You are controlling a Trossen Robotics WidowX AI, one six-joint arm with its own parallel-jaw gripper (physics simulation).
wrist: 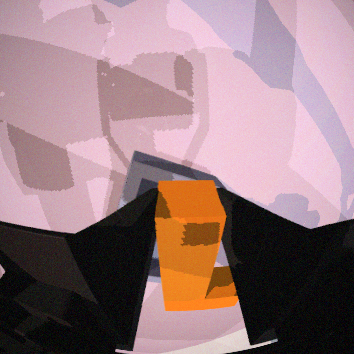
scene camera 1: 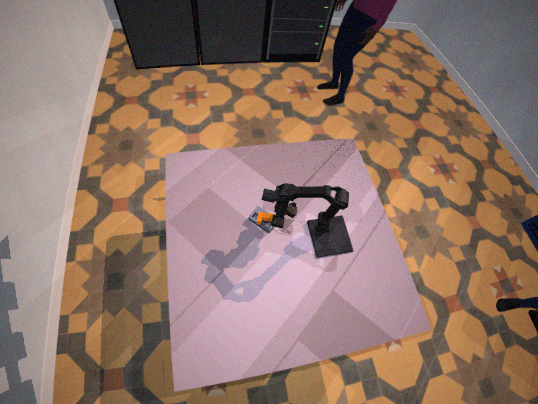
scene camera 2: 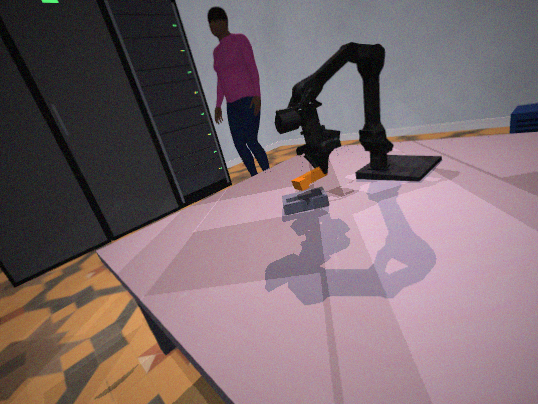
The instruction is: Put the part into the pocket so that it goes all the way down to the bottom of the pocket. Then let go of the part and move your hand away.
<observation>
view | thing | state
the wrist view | my gripper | -
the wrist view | orange part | held by my gripper
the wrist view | grey pocket block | -
</observation>
